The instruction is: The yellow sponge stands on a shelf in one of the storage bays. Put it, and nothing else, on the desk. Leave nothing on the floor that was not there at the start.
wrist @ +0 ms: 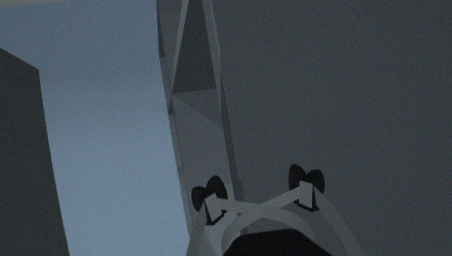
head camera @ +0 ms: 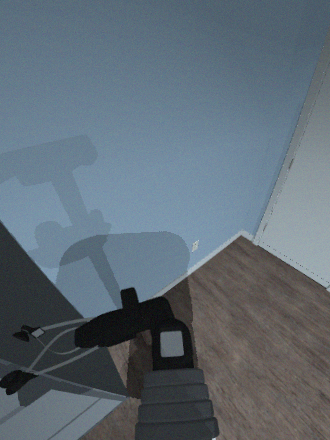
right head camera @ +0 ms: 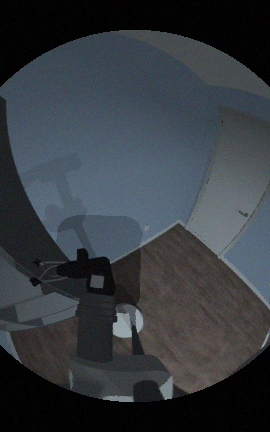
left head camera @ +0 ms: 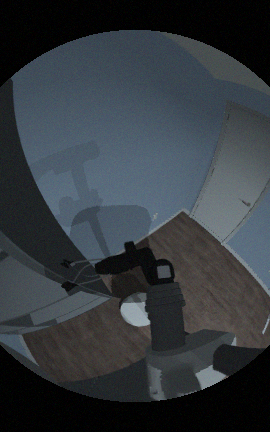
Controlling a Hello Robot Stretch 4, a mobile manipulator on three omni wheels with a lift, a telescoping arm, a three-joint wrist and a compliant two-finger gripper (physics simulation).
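Pixels of known places: gripper, fingertip midpoint: [wrist: 255, 185] [right head camera: 31, 271]; robot's base, origin of the base link: [right head camera: 124, 319] [left head camera: 138, 308].
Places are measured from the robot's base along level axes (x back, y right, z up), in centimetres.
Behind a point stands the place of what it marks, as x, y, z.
Note:
The yellow sponge and the desk do not show in any view. My gripper [head camera: 22, 357] [left head camera: 67, 274] {-16.8, -32.2, 114.6} [right head camera: 36, 272] {-16.8, -32.2, 114.6} [wrist: 255, 185] {-16.8, -32.2, 114.6} is open and empty, with its two dark fingertips well apart. It is beside the tall grey storage unit [head camera: 30, 290] {-37.5, -44.8, 104.6} [left head camera: 30, 200] {-36.5, -44.1, 132.7} [right head camera: 20, 200] {-43.9, -49.1, 130.3} [wrist: 350, 100] {-27.0, -37.5, 121.3}, whose dark side panel fills the left edge of the head views and the right of the wrist view. In the wrist view a narrow lighter strip of the unit stands left of that panel. Whether the fingertips touch the unit I cannot tell.
A blue wall [head camera: 175, 125] {-99.8, 8.9, 138.1} [wrist: 110, 150] {129.0, -156.9, 118.3} carries the robot's shadow and a small outlet [head camera: 195, 245] {-112.0, 27.6, 38.3}. A pale door [head camera: 305, 190] {-125.5, 123.3, 81.6} [left head camera: 235, 170] {-115.5, 130.3, 118.4} [right head camera: 235, 180] {-110.7, 133.4, 120.0} stands at the right. Brown wood floor [head camera: 260, 350] {-36.3, 67.7, -2.8} lies right of the arm. A dark panel [wrist: 20, 160] {140.2, -96.3, 121.6} stands at the wrist view's left.

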